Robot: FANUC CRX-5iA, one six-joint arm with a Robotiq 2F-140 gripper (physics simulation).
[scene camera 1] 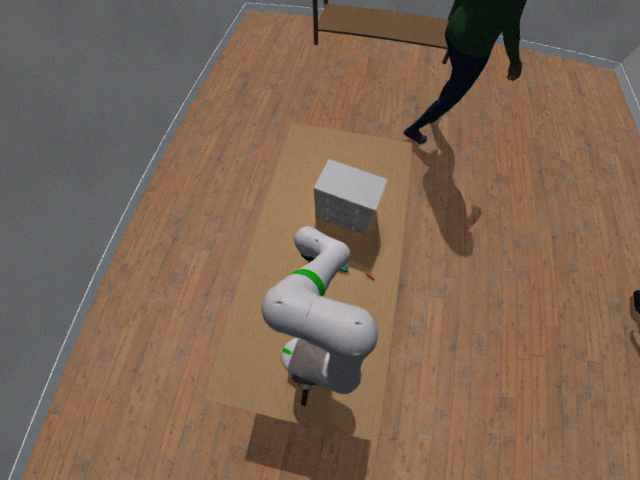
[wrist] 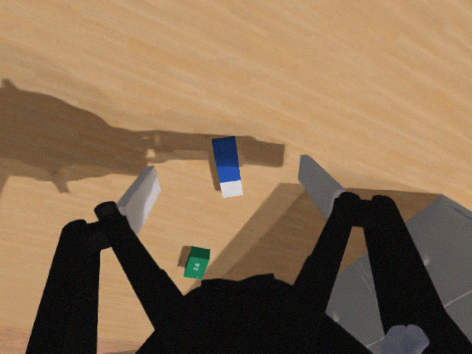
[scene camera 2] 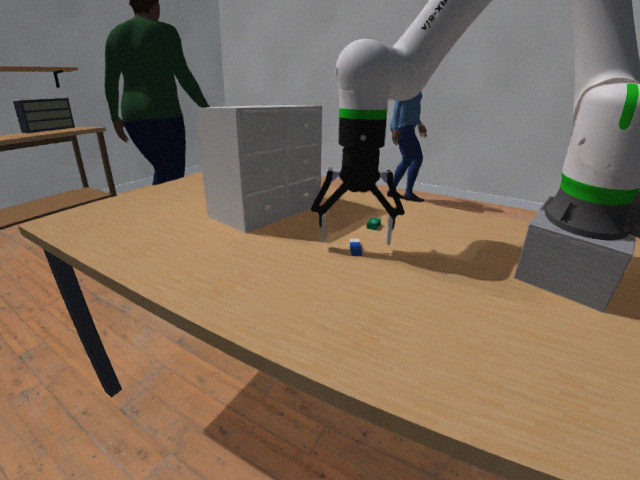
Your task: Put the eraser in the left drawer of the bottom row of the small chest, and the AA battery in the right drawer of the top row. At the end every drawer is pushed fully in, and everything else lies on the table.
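Frame: origin at the arm's base, x down, y back, z left, level; centimetres.
Seen in the pictures: gripper, between the fingertips: point(wrist: 229, 172) point(scene camera 2: 355, 240); arm's base, origin of its link: point(scene camera 2: 585, 220).
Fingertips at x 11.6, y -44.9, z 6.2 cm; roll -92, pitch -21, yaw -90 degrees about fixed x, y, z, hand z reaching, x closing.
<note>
Offsets run from my fingertips to a thing's top centre. Level surfaces: height alone.
The eraser @[dx +1.1, dy -0.1, dz -0.4 cm] point(scene camera 2: 355, 247) point(wrist: 227, 162), blue with a white end, lies on the table. My gripper point(scene camera 2: 356, 241) point(wrist: 229, 172) is open and empty, pointing down. Its fingertips are a little above the table, and in the wrist view the eraser shows between them. The arm hides the eraser in scene camera 1. A small orange object @[dx +1.0, dy +1.4, dz -30.7 cm] point(scene camera 1: 370, 275), probably the AA battery, lies on the table near the chest. The small grey-white chest @[dx -28.3, dy -33.8, dz -13.1 cm] point(scene camera 1: 350, 184) point(scene camera 2: 222, 165) point(wrist: 440, 250) has three rows of two drawers; its drawers look pushed in.
A small green block @[dx +0.6, dy -0.3, dz -16.3 cm] point(scene camera 1: 344, 269) point(scene camera 2: 373, 223) point(wrist: 197, 263) lies on the table @[dx +2.4 cm] point(scene camera 1: 258, 330) point(scene camera 2: 310, 310) point(wrist: 325, 65) between the eraser and the orange object. The arm's grey base block point(scene camera 2: 573, 263) stands on the table. Two people stand beyond the table.
</note>
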